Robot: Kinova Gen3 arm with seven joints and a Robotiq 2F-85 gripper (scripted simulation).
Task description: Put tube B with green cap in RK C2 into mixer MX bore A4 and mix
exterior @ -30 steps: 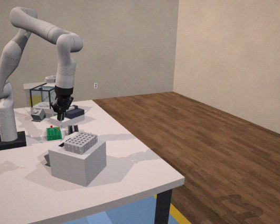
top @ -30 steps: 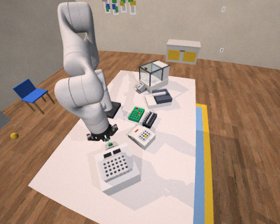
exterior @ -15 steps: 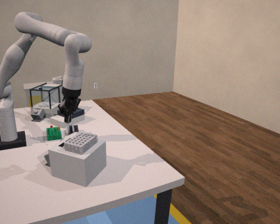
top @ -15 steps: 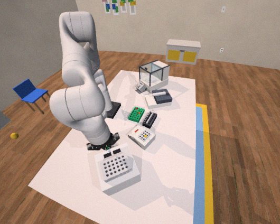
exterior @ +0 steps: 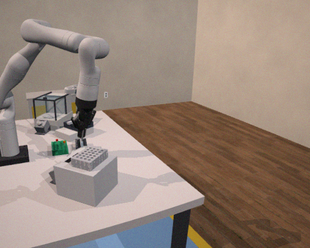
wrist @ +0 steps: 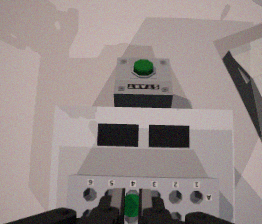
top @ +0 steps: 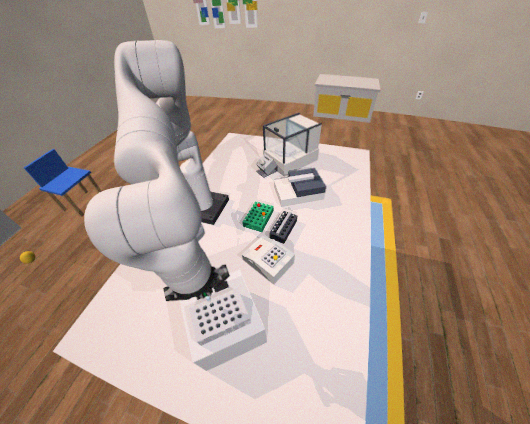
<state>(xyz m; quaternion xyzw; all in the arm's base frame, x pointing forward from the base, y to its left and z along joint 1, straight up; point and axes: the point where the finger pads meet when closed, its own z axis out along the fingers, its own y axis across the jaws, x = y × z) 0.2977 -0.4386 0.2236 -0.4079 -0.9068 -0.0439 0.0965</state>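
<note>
The grey shaking block lies 20 mm ahead of my hand, 10 mm to the right of it and 100 mm below it. Round my hand: black magnet block 80 mm ahead, 410 mm to the left, 230 mm below; dry block 60 mm ahead, 250 mm to the left, 220 mm below; green start key 100 mm behind, 120 mm to the left, 180 mm below.
</note>
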